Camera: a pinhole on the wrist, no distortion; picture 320 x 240 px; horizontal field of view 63.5 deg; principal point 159.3 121.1 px. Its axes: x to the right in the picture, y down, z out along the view. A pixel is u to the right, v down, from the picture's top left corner.
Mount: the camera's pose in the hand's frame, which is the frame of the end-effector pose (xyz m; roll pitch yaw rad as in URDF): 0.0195 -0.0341 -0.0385 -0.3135 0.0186 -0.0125
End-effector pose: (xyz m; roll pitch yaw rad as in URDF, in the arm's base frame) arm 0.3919 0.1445 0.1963 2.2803 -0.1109 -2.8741
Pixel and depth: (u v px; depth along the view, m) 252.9 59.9 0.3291
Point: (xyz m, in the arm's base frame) 0.1734 0.3121 0.0143
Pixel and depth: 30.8 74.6 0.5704
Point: 0.4833 0.6272 -0.1459
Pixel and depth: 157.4 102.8 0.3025
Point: 0.2966 0.3458 0.0625
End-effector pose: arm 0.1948 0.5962 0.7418 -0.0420 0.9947 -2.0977
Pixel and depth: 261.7 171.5 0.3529
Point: 0.1657 0.2484 0.7471
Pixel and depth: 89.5 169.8 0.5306
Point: 0.2561 0.2155 1.0687
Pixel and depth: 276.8 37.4 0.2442
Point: 0.0433 0.3882 0.7468
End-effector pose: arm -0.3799 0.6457 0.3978 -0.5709 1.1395 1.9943
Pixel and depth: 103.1 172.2 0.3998
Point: -0.7207 0.6438 0.5256
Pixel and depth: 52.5 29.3 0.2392
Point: -0.5196 0.7520 0.5510
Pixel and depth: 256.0 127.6 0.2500
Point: -0.5850 0.7458 0.3483
